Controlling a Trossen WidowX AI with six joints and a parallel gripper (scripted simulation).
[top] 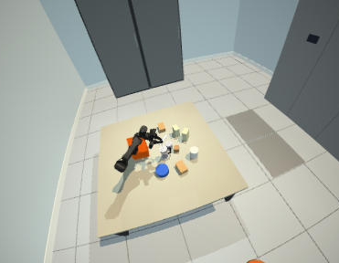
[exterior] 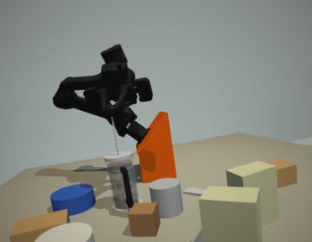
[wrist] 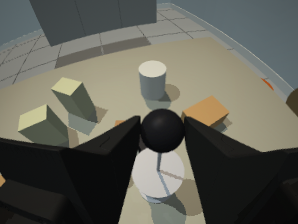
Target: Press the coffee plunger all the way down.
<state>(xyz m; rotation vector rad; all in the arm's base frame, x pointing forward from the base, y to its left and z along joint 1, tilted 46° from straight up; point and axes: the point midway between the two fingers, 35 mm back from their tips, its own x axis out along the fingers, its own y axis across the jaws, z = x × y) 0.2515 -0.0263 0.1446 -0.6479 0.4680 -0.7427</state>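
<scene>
The coffee press lies 1 cm ahead of my gripper tip and 13 cm below it. Also, from my gripper tip: grey cylinder: 7 cm ahead, 9 cm to the left, 22 cm below; then brown cube: 13 cm ahead, 2 cm to the left, 23 cm below.
</scene>
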